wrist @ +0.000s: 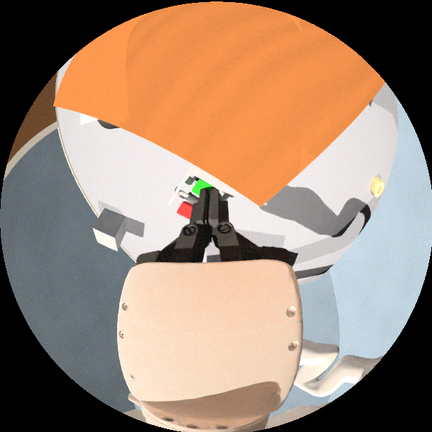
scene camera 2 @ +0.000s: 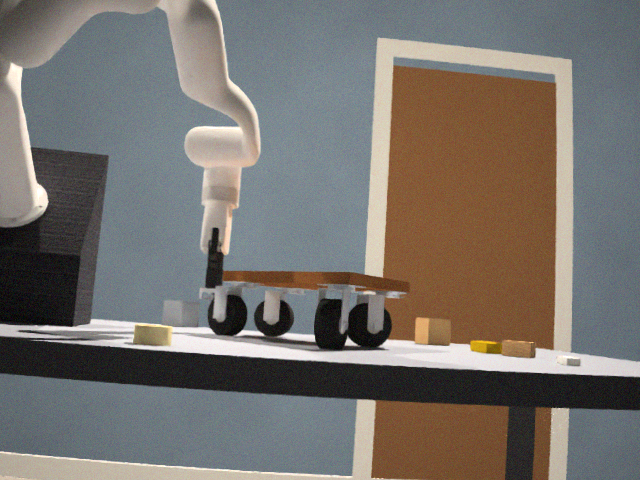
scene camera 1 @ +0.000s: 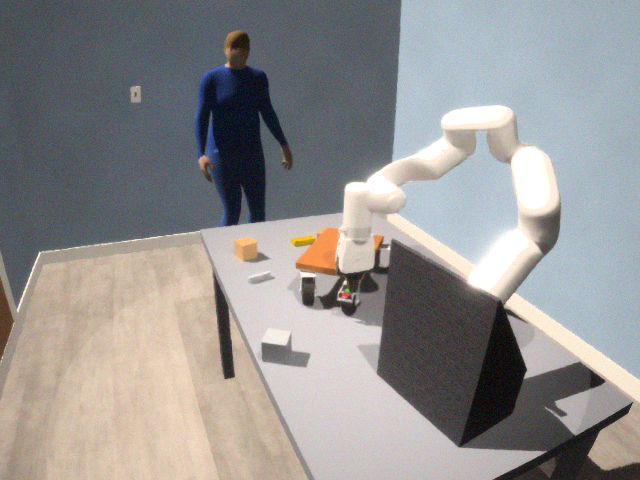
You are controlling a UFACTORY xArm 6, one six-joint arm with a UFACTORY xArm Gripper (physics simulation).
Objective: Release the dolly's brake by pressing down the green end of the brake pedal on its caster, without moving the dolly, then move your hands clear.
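The dolly [scene camera 1: 317,255] [scene camera 2: 310,280] [wrist: 225,100] has an orange deck and stands upright on black caster wheels. The brake pedal sits on the caster [scene camera 1: 348,306] [scene camera 2: 227,315] at the deck corner beside my gripper. Its green end [scene camera 1: 346,290] [wrist: 201,187] lies nearer the deck; its red end [scene camera 1: 345,295] [wrist: 184,210] points outward. My gripper [scene camera 1: 352,289] [scene camera 2: 213,285] [wrist: 211,199] is shut and empty, pointing down just outside the deck edge. Its fingertips are at the green end and partly cover it in the wrist view; whether they touch it is hard to tell.
A tall black wedge [scene camera 1: 434,330] [scene camera 2: 93,232] stands near the arm's base. A grey cube [scene camera 1: 276,346] [scene camera 2: 180,313] [wrist: 111,229], an orange cube [scene camera 1: 245,249] [scene camera 2: 432,331], a white bar [scene camera 1: 259,276] and a yellow block [scene camera 1: 302,240] lie around the dolly. A person [scene camera 1: 235,113] stands behind the table.
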